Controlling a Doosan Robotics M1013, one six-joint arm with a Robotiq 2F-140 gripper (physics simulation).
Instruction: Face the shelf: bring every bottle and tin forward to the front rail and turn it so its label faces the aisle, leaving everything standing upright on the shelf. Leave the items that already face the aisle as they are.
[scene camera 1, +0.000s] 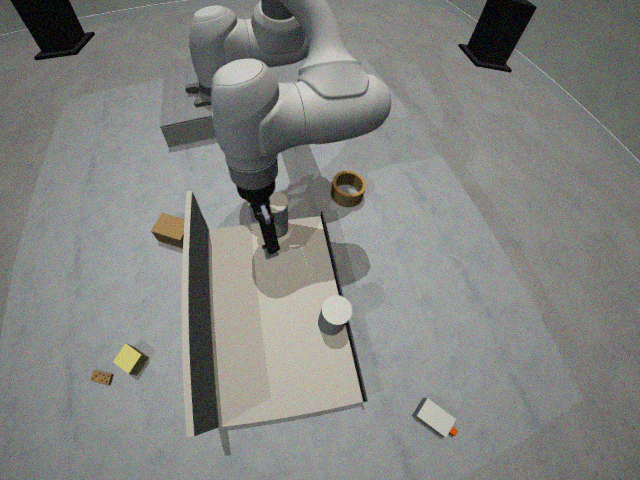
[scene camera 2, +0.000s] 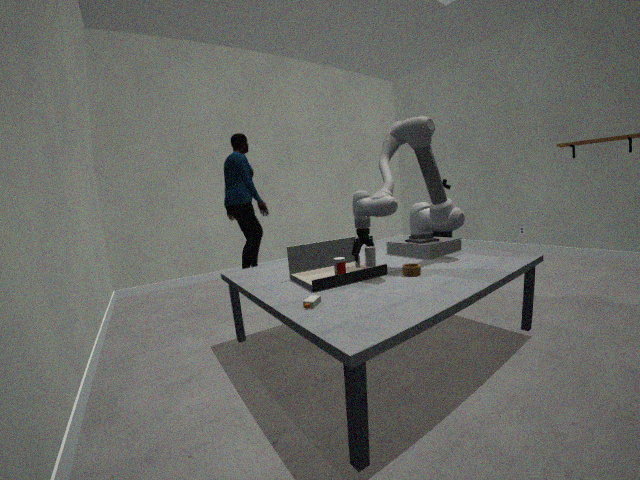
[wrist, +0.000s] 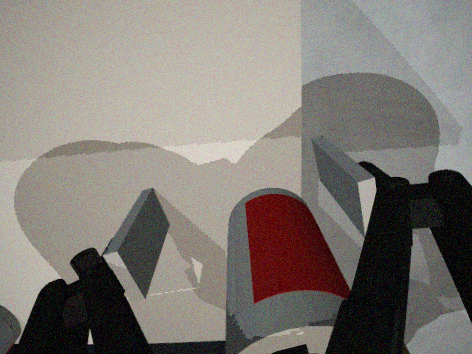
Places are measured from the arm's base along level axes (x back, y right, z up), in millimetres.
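Pixels of known places: gripper, fingertip midpoint: (scene camera 2: 364, 265) (wrist: 237, 183); arm's base at its link origin: (scene camera 2: 421, 241).
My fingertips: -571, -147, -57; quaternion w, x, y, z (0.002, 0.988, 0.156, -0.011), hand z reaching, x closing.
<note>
For each thing: its top centre in the pictures, then the offset to it from my fingertips, as dx, dy, dz. "spot": a spot on its surface instead.
- tall grey bottle at a spot on its surface: (scene camera 1: 280, 221) (scene camera 2: 367, 254) spot: -3, -43, +72
- black front rail at its top centre: (scene camera 1: 342, 294) (scene camera 2: 352, 271) -171, -169, +27
- white-topped tin at its top centre: (scene camera 1: 337, 309) (scene camera 2: 339, 258) -225, -141, +100
- orange-brown ring at its top centre: (scene camera 1: 349, 183) (scene camera 2: 411, 265) +155, -238, +16
- white box with an orange tip, top centre: (scene camera 1: 440, 420) (scene camera 2: 311, 299) -465, -350, -6
- brown block at its top centre: (scene camera 1: 170, 225) +37, +240, +16
- yellow cube at its top centre: (scene camera 1: 127, 358) -286, +305, +4
- small dotted block at its top centre: (scene camera 1: 100, 377) -324, +381, -26
A tall grey bottle (scene camera 1: 280, 221) (scene camera 2: 370, 256) stands upright at the far end of the shelf (scene camera 1: 310, 372) (scene camera 2: 315, 254), back from the black front rail (scene camera 1: 356, 361) (scene camera 2: 346, 279). Its red label shows in the wrist view (wrist: 295, 250) but not in scene camera 2. My gripper (scene camera 1: 270, 248) (scene camera 2: 362, 253) (wrist: 237, 183) is open around the bottle, one finger on each side. A gap shows between the left finger and the bottle; contact on the right is unclear. A white-topped tin (scene camera 1: 336, 310) (scene camera 2: 339, 266) stands upright at the rail, its red label towards the aisle.
An orange-brown ring (scene camera 1: 348, 189) (scene camera 2: 411, 269) lies beyond the shelf's far front corner. A white box with an orange tip (scene camera 1: 435, 416) (scene camera 2: 312, 301) lies in front. Behind the back panel are a brown block (scene camera 1: 169, 228), a yellow cube (scene camera 1: 129, 358) and a small dotted block (scene camera 1: 101, 377).
</note>
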